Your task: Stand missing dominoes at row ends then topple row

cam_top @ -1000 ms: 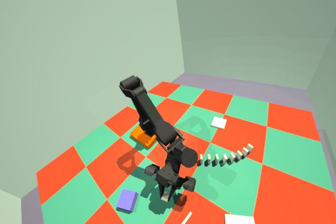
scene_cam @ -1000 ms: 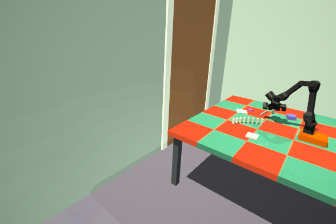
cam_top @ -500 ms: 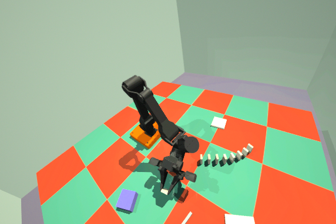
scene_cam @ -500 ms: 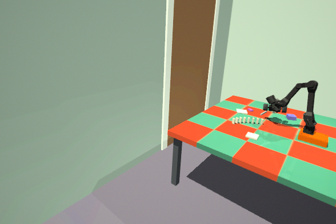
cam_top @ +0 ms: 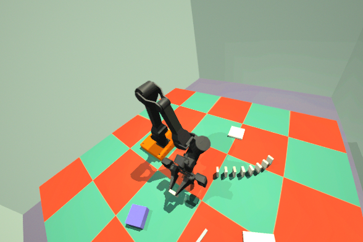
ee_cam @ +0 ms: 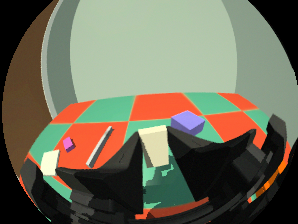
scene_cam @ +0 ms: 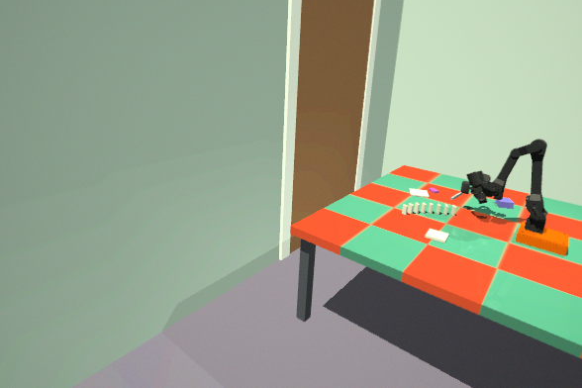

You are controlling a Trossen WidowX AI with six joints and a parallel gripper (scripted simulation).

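Right now my gripper tip is 13 cm short of the thin stick, 8 cm to the left of it and 10 cm above it. Also, from my gripper tip: purple block: 10 cm behind, 13 cm to the right, 9 cm below; white card: 6 cm ahead, 49 cm to the left, 11 cm below; small purple piece: 26 cm ahead, 6 cm to the right, 10 cm below.
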